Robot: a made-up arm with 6 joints. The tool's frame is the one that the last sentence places. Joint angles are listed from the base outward.
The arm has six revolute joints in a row. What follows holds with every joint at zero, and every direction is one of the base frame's. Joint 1 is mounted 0.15 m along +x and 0.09 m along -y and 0.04 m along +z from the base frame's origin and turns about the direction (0.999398, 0.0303, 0.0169), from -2.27 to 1.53 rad. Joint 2 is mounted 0.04 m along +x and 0.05 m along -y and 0.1 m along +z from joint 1 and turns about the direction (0.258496, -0.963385, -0.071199), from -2.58 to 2.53 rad. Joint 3 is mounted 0.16 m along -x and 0.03 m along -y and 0.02 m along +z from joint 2 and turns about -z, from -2.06 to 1.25 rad. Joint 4 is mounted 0.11 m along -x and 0.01 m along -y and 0.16 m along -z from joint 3 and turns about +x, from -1.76 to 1.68 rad. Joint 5 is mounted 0.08 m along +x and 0.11 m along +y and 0.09 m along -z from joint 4 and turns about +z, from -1.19 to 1.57 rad. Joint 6 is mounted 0.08 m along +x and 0.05 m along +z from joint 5 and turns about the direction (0.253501, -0.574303, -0.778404), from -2.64 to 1.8 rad. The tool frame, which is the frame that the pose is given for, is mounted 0.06 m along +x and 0.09 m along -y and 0.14 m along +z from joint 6; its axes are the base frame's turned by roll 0.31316, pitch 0.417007 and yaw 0.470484 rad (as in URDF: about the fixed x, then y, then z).
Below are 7 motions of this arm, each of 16 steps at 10 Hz.
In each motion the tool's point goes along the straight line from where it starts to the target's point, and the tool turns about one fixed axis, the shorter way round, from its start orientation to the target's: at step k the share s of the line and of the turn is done. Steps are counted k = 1, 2, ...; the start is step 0. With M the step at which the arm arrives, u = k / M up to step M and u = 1 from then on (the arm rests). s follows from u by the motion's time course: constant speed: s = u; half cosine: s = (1 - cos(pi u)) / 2; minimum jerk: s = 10 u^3 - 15 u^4 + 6 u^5.
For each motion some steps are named. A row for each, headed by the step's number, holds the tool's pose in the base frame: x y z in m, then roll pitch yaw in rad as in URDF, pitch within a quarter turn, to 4 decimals.
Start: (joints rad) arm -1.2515 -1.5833 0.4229 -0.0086 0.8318 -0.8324
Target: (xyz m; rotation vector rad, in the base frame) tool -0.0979 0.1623 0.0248 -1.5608 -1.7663 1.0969
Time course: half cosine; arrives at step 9
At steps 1, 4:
1: 0.0541 -0.0529 -0.0262 -2.8237 0.3587 3.0067
4: -0.0059 0.0321 -0.0060 -2.5872 0.1608 2.5293

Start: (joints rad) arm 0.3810 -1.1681 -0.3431 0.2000 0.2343 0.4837
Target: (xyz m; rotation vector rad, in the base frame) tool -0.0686 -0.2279 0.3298 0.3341 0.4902 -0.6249
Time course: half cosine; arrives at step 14
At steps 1, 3, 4, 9, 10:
1: 0.1118 -0.2299 0.1775 1.5428 0.6278 1.3837
3: 0.0942 -0.2297 0.1924 1.4484 0.7134 1.2269
4: 0.0797 -0.2295 0.2046 1.3527 0.7737 1.0816
9: -0.0169 -0.2285 0.2861 0.4733 0.7977 -0.1151
10: -0.0342 -0.2283 0.3008 0.3512 0.7302 -0.2960

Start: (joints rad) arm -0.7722 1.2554 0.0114 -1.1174 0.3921 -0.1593
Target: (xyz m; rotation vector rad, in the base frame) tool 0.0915 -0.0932 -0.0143 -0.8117 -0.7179 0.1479
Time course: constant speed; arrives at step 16
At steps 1, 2, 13, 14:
1: 0.3376 -0.0017 0.0316 -1.4182 -0.1735 0.0638
2: 0.3212 -0.0078 0.0285 -1.3859 -0.1935 0.0946
13: 0.1407 -0.0749 -0.0051 -1.0637 -0.4682 0.3974
14: 0.1243 -0.0810 -0.0082 -1.0372 -0.4973 0.4217

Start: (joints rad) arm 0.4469 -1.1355 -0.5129 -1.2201 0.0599 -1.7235
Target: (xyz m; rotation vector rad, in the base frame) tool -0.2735 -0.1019 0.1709 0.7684 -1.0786 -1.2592
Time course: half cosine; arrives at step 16
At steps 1, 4, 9, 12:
1: -0.1746 -0.1312 -0.0291 1.9560 0.2578 -1.9248
4: -0.1883 -0.1272 -0.0014 1.8602 0.1812 -1.9016
9: -0.2333 -0.1138 0.0896 1.5343 -0.0493 -1.7763
12: -0.2589 -0.1062 0.1413 1.3347 -0.1575 -1.6728

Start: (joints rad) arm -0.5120 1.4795 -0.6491 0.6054 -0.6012 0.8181
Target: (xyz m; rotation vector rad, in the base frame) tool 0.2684 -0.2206 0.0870 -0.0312 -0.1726 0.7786
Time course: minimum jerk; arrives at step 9
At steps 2, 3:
2: 0.2498 -0.2306 -0.0267 0.5120 -0.9936 0.4731
3: 0.2525 -0.2292 -0.0103 0.3648 -0.8832 0.5854

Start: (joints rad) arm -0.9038 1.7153 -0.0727 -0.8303 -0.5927 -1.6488
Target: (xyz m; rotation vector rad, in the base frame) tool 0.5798 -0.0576 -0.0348 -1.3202 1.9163 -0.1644
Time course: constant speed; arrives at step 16
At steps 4, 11, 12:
4: 0.4422 0.0168 0.1203 -1.3369 0.4137 -0.3905
11: 0.5225 -0.0266 0.0298 -1.9864 0.6702 -1.1531
12: 0.5339 -0.0328 0.0169 -2.0977 0.6678 -1.2798

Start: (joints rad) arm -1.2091 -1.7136 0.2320 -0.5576 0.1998 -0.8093
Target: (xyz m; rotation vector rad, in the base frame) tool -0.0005 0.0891 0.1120 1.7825 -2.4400 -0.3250
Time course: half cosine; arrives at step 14
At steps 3, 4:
3: -0.0069 -0.0458 0.0996 -2.5332 -0.2241 -2.9454
4: -0.0063 -0.0338 0.1007 -2.6149 -0.2395 -2.8454

